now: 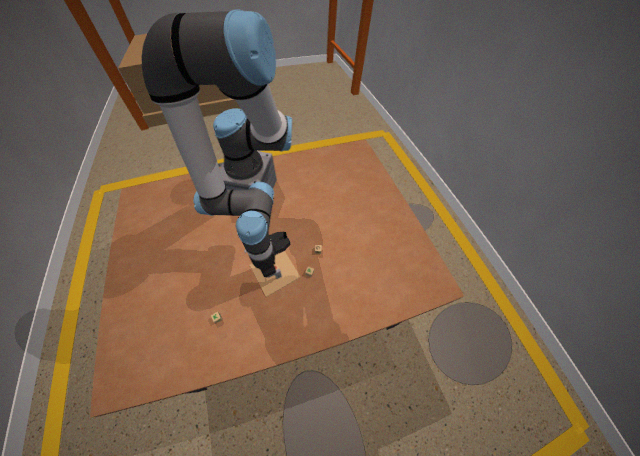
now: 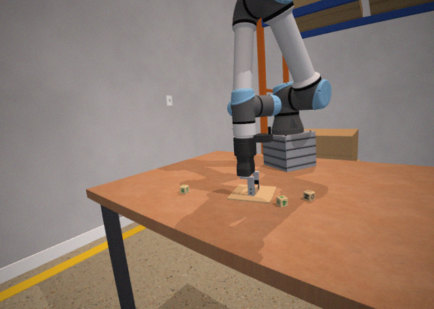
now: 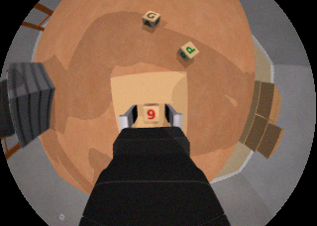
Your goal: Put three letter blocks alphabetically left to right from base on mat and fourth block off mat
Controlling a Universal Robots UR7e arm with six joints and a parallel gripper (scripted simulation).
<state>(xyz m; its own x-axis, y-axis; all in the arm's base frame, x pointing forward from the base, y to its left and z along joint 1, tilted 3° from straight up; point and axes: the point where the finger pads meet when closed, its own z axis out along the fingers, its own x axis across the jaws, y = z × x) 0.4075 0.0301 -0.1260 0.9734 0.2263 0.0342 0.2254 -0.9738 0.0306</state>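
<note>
My gripper is now 20 mm above the tan mat.
</note>
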